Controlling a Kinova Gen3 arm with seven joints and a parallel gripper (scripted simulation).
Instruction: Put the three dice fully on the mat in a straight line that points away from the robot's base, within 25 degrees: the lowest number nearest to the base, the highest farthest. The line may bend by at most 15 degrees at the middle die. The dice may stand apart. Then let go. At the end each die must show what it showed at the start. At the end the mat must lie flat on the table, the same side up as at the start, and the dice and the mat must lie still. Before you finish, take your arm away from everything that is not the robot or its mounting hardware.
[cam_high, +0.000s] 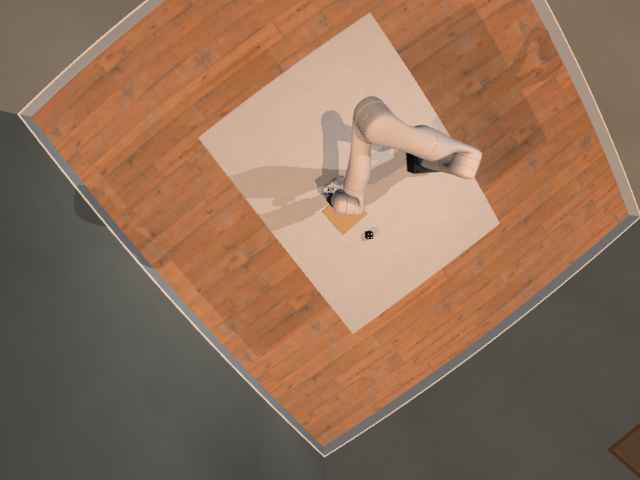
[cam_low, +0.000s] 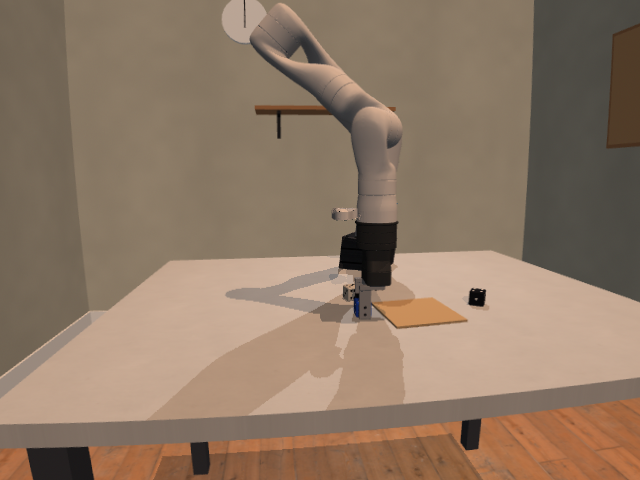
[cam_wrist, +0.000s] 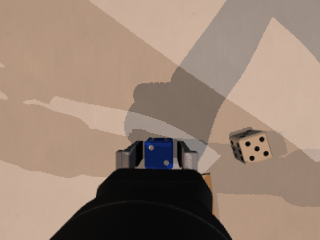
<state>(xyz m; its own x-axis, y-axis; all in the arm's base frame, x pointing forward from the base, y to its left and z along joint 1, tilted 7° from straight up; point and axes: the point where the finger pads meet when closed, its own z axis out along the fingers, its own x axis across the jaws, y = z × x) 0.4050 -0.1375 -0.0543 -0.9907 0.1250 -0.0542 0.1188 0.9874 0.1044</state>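
Right now my hand is 1 cm short of the mat, 11 cm to the right of it and 2 cm above it. Round my hand: white die 10 cm behind, 1 cm to the left; then blue die right at my hand.
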